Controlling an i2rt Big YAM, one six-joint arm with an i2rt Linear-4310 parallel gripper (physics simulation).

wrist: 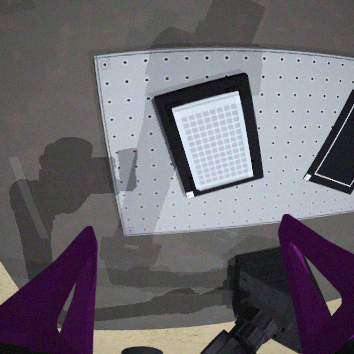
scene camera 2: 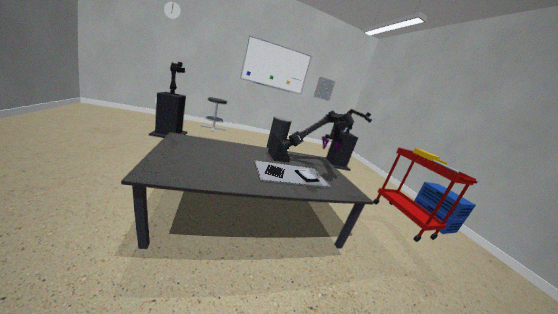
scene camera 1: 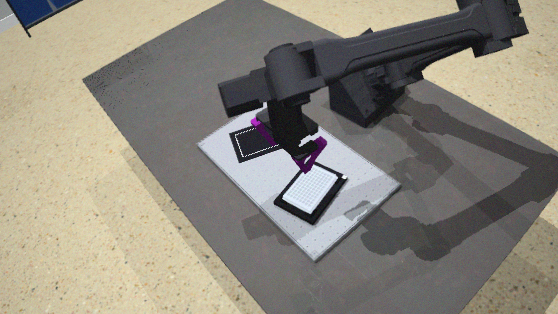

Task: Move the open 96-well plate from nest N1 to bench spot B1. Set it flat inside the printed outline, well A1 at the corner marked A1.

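Seen in the pictures: gripper, fingertip midpoint: [wrist: 189, 230] [scene camera 2: 329, 150] [scene camera 1: 290, 157]; arm's base, origin of the base link: [wrist: 263, 314] [scene camera 2: 282, 147] [scene camera 1: 375, 78].
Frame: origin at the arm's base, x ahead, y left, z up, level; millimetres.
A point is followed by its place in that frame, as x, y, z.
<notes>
The white 96-well plate [scene camera 1: 310, 189] {368, 162, -54} [scene camera 2: 307, 173] {366, 150, -53} [wrist: 214, 142] {363, 154, -62} lies in the black nest N1 [scene camera 1: 296, 210] {427, 183, -68} [wrist: 202, 92] {429, 177, -68}, its well grid facing up. The nest has a small white corner marker [scene camera 1: 345, 177] {271, 182, -67} [wrist: 189, 194] {272, 179, -67}. Bench spot B1 [scene camera 1: 252, 141] {387, -100, -78} [scene camera 2: 274, 171] {373, -100, -78} [wrist: 342, 160] {335, -80, -78} is a black pad with a white printed outline, partly behind the gripper in scene camera 1 and cut off at the right edge of the wrist view. My gripper [scene camera 1: 290, 157] {434, 221, 175} [scene camera 2: 332, 147] {434, 221, 175} [wrist: 189, 230] {434, 221, 175} is wide open and empty, with purple fingers, above the board and apart from the plate.
Nest and spot are on a light perforated board [scene camera 1: 330, 235] {402, 284, -79} [wrist: 300, 75] {464, 42, -79} on the dark table [scene camera 1: 175, 100] {491, -469, -92} [scene camera 2: 210, 165] {418, -539, -93}. The arm's dark base [scene camera 1: 367, 102] {68, 39, -29} stands beside the board. A red cart [scene camera 2: 407, 209] stands on the floor at the right.
</notes>
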